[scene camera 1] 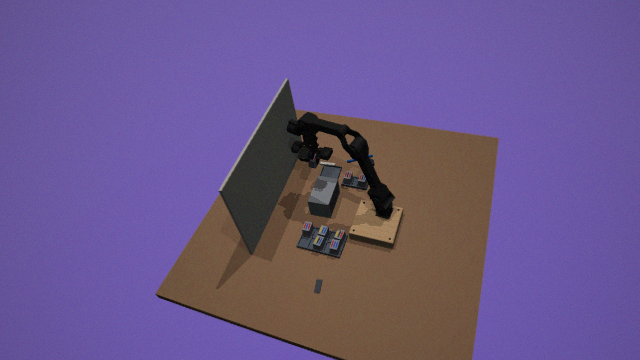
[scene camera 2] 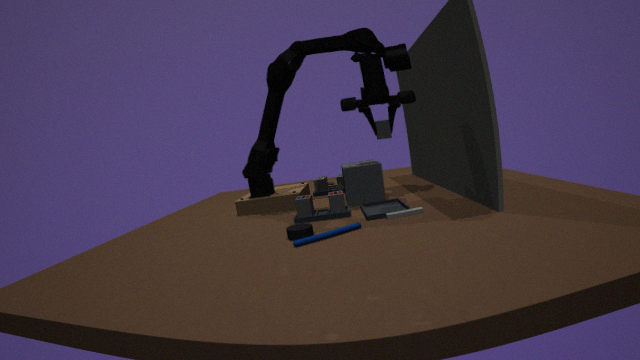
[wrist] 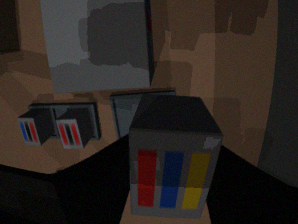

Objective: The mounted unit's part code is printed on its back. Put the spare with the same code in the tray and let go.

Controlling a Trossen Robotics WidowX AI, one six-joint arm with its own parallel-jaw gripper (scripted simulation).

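Labels:
Grey spare, carried by my gripper (scene camera 2: 383, 134).

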